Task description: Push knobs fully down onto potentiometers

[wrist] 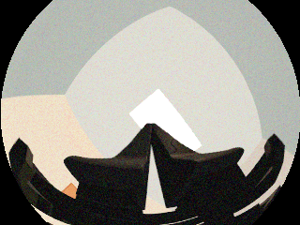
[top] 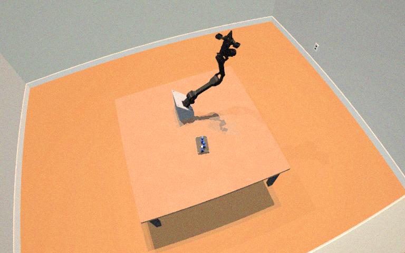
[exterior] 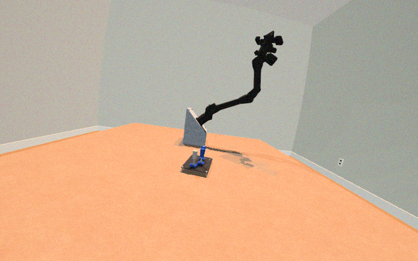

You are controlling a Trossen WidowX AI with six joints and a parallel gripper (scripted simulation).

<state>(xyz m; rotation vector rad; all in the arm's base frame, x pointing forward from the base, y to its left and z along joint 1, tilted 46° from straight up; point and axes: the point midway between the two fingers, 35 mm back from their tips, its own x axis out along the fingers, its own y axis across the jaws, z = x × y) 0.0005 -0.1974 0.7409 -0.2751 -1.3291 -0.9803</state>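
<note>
Right now my gripper tip is 40 cm short of the blue knob, 36 cm to the left of it and 76 cm above it.
</note>
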